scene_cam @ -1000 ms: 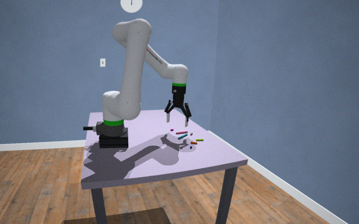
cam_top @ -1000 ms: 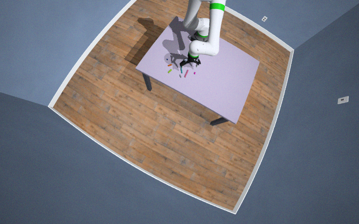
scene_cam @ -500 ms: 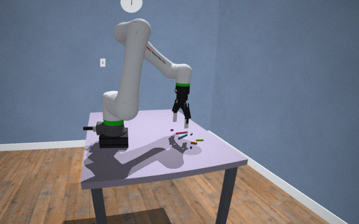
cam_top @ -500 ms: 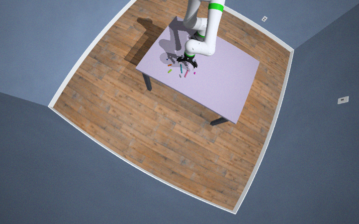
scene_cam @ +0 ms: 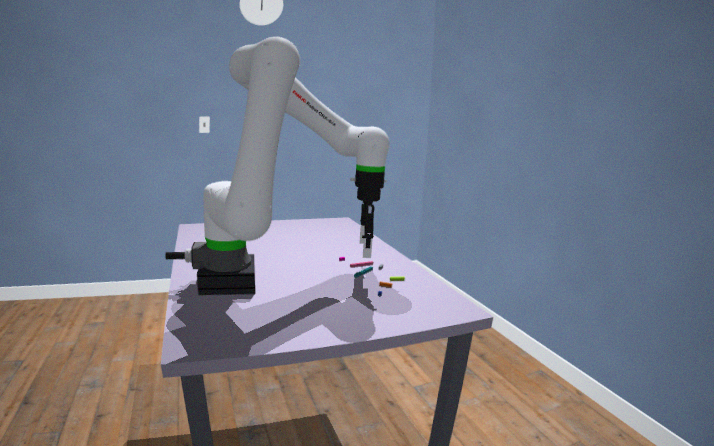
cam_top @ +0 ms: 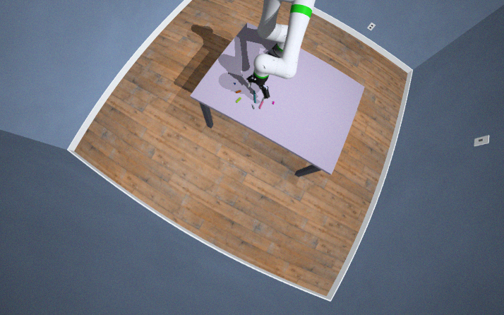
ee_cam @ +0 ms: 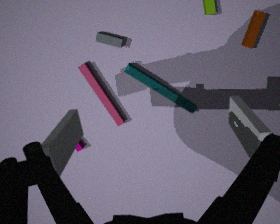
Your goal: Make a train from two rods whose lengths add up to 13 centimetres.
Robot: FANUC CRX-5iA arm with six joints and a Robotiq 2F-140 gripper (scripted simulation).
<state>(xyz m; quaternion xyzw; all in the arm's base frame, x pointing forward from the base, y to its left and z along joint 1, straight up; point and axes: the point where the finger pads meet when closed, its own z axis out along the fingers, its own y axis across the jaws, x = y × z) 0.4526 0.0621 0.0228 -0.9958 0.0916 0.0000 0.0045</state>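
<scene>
Right now the orange rod is 13 cm to the right of my hand, 8 cm below it and 4 cm ahead of it. The rest, counted from my hand: grey rod: 8 cm below, 7 cm ahead, 3 cm to the left; then pink rod: 8 cm below, 6 cm to the left, 1 cm ahead; then turquoise rod: 8 cm below, 1 cm to the right.
</scene>
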